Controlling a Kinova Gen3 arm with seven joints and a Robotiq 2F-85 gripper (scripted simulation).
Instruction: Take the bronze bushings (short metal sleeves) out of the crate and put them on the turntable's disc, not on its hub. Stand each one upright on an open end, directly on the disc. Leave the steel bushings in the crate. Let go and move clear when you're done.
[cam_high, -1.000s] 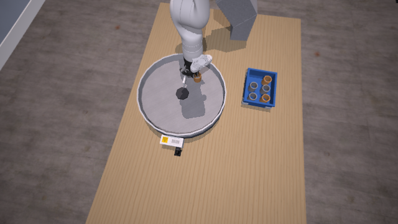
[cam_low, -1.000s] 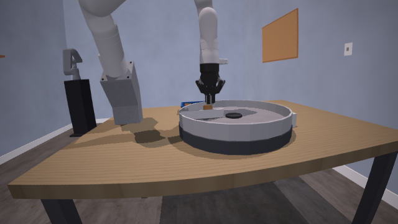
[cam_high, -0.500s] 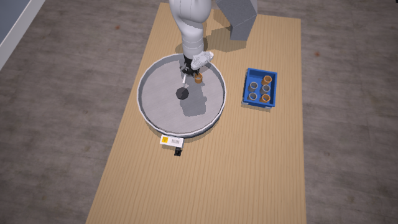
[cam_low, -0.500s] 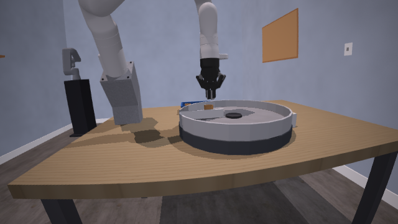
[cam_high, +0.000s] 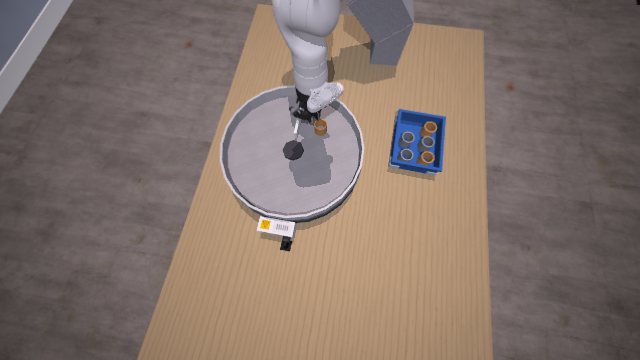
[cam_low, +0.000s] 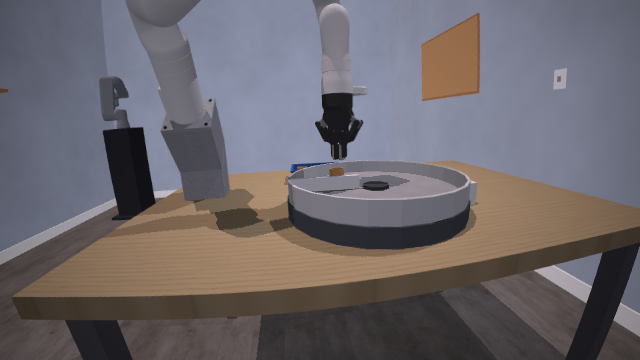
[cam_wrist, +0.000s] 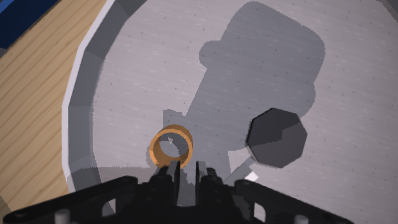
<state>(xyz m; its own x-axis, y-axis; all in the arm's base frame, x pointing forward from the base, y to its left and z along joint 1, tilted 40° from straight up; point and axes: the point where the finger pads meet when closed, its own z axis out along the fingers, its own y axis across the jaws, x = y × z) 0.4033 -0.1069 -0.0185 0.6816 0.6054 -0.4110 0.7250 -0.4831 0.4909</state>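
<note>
My hand is 40 mm past the blue crate, 330 mm to the right of it and 110 mm above it. Also, from my hand: turntable disc 80 mm ahead, 50 mm to the right, 80 mm below.
</note>
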